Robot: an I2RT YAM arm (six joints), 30 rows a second.
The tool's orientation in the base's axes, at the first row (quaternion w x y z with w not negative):
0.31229, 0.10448, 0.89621, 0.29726
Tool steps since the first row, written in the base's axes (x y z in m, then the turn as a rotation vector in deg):
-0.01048, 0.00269, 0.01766, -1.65, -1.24, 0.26
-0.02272, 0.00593, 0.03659, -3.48, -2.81, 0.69
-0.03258, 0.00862, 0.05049, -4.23, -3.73, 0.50
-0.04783, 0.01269, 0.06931, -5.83, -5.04, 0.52
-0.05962, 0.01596, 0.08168, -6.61, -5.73, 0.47
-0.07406, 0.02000, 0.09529, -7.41, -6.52, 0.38
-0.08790, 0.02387, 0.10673, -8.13, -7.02, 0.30
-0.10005, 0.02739, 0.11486, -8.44, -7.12, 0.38
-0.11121, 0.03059, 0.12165, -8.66, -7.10, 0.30
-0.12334, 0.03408, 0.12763, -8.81, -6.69, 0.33
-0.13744, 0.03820, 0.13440, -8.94, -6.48, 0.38
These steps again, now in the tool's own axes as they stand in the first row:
0.00042, 0.01270, -0.01635, 0.70, -0.84, -1.77
0.00180, 0.02660, -0.03434, 1.33, -1.84, -3.91
0.00360, 0.03705, -0.04795, 1.67, -2.70, -4.69
0.00770, 0.05155, -0.06735, 2.43, -3.74, -6.31
0.01199, 0.06155, -0.08093, 2.81, -4.32, -7.08
0.01804, 0.07290, -0.09657, 3.18, -5.01, -7.90
0.02462, 0.08282, -0.11055, 3.60, -5.46, -8.53
0.03141, 0.09049, -0.12157, 3.77, -5.49, -8.82
0.03796, 0.09709, -0.13128, 3.98, -5.52, -8.89
0.04579, 0.10345, -0.14095, 4.24, -5.18, -8.81
0.05499, 0.11077, -0.15204, 4.40, -4.98, -8.83

